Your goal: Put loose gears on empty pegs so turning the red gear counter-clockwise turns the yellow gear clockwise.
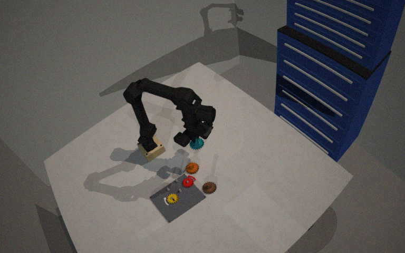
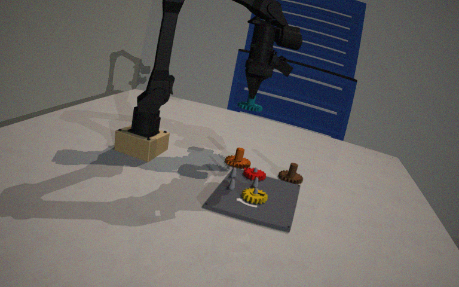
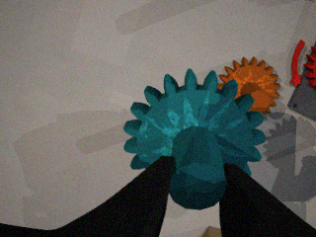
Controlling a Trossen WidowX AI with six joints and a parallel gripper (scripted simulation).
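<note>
My gripper tip is 70 mm short of the red gear, 130 mm to the left of it and 150 mm above it. The rest, counted from my gripper tip: teal gear: 10 mm below; then orange gear: 10 mm ahead, 60 mm to the right, 150 mm below; then red arrow: 50 mm ahead, 100 mm to the right, 150 mm below.
</note>
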